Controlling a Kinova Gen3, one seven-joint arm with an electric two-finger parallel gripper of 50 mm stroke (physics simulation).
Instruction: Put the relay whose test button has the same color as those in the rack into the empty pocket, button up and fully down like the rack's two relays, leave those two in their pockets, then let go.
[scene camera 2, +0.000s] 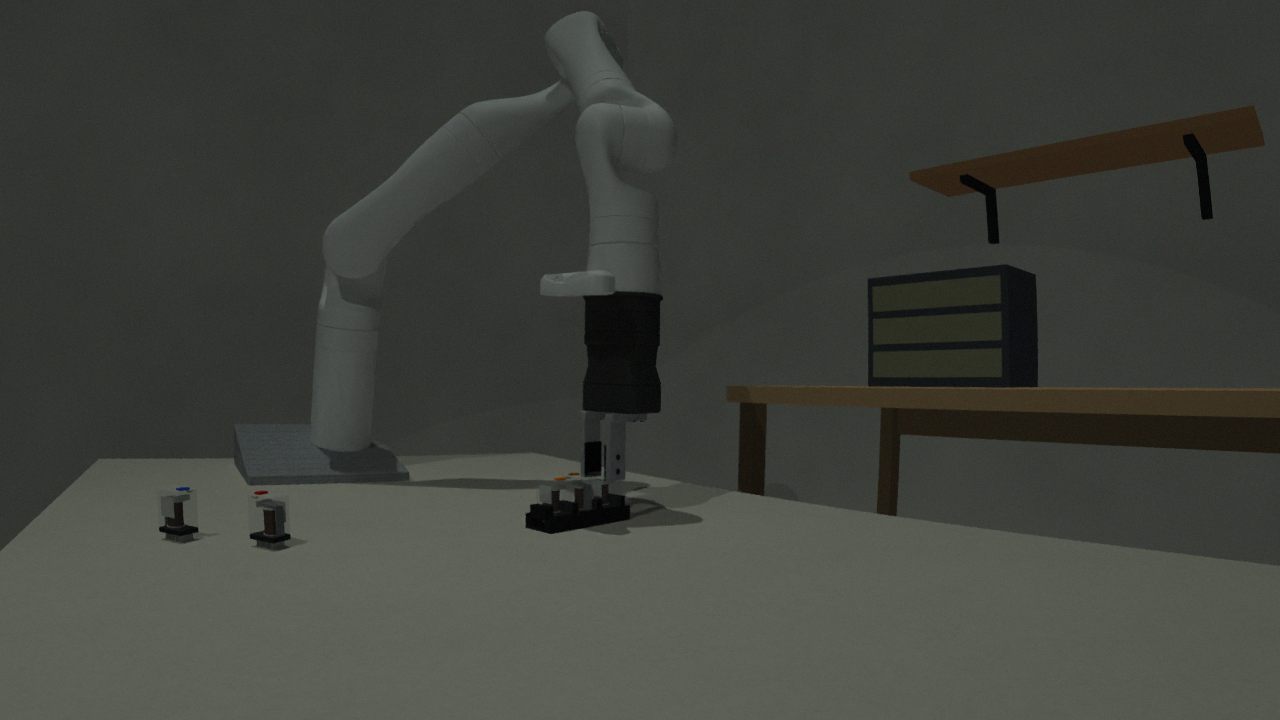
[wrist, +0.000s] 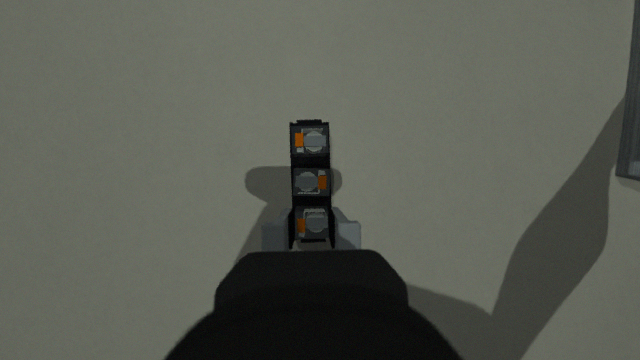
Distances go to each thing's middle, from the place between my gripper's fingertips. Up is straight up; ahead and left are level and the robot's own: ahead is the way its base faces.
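Labels:
Here is where my hand stands: it is 30 mm above the black rack (scene camera 2: 538, 512), 30 mm to the left of it and 10 mm short of it.

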